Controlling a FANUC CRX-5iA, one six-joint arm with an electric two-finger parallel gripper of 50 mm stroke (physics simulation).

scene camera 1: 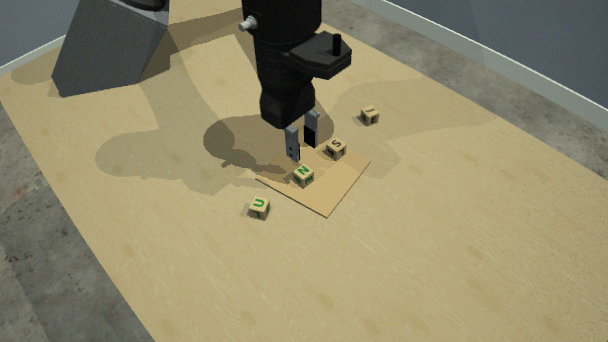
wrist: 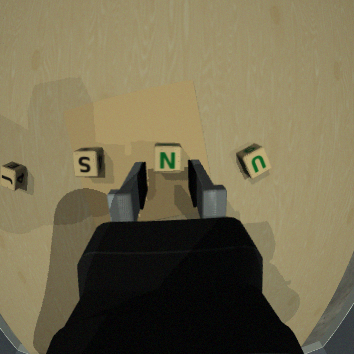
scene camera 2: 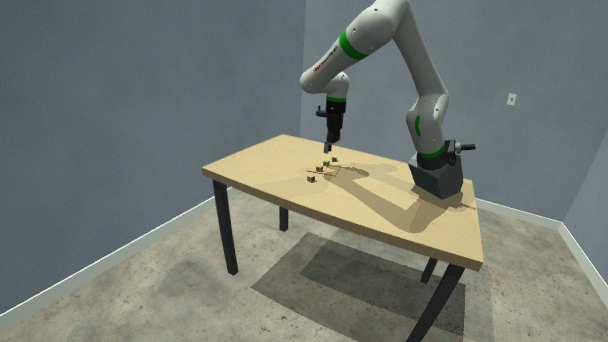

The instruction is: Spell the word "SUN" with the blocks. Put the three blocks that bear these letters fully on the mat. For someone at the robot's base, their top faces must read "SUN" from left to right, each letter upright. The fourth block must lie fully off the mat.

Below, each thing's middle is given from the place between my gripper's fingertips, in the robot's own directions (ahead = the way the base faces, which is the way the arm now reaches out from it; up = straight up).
The U block [wrist: 253,159] is 9 cm to the right of my hand, 6 cm below it and 1 cm ahead of it. From my hand the other things lie so: mat [scene camera 1: 333,179] 7 cm below, 3 cm to the left, 1 cm behind; then N block [wrist: 166,156] 6 cm below; then S block [wrist: 87,161] 8 cm to the left, 6 cm below, 1 cm behind.
